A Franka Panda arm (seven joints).
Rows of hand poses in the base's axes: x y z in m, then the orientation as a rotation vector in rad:
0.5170, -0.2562, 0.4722, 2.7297, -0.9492, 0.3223
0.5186, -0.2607, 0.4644, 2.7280, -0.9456, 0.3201
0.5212, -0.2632, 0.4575, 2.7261, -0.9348, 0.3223
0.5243, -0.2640, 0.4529, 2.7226, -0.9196, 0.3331
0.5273, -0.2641, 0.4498, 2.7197, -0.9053, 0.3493
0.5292, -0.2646, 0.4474, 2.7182, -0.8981, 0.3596
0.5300, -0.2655, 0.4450, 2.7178, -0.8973, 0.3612
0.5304, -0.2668, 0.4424, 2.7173, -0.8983, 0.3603
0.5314, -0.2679, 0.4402, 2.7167, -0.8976, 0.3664
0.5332, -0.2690, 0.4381, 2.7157, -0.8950, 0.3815
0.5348, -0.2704, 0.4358, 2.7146, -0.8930, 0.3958
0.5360, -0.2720, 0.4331, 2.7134, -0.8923, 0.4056
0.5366, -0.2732, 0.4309, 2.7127, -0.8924, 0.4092
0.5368, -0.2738, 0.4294, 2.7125, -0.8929, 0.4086
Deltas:
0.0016, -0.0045, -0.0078, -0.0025, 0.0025, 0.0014
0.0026, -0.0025, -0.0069, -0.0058, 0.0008, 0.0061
0.0031, -0.0008, -0.0046, -0.0098, -0.0039, 0.0091
0.0030, -0.0001, -0.0031, -0.0095, -0.0079, 0.0094
0.0019, -0.0005, -0.0024, -0.0050, -0.0054, 0.0049
0.0008, -0.0009, -0.0024, -0.0008, -0.0009, 0.0005
0.0004, -0.0013, -0.0026, 0.0000, 0.0005, -0.0009
0.0010, -0.0011, -0.0022, -0.0014, -0.0039, 0.0009
0.0018, -0.0011, -0.0021, -0.0033, -0.0096, 0.0028
0.0016, -0.0014, -0.0023, -0.0031, -0.0092, 0.0023
0.0012, -0.0016, -0.0027, -0.0022, -0.0063, 0.0011
0.0006, -0.0012, -0.0022, -0.0009, -0.0024, 0.0001
0.0002, -0.0006, -0.0015, 0.0001, 0.0004, -0.0004

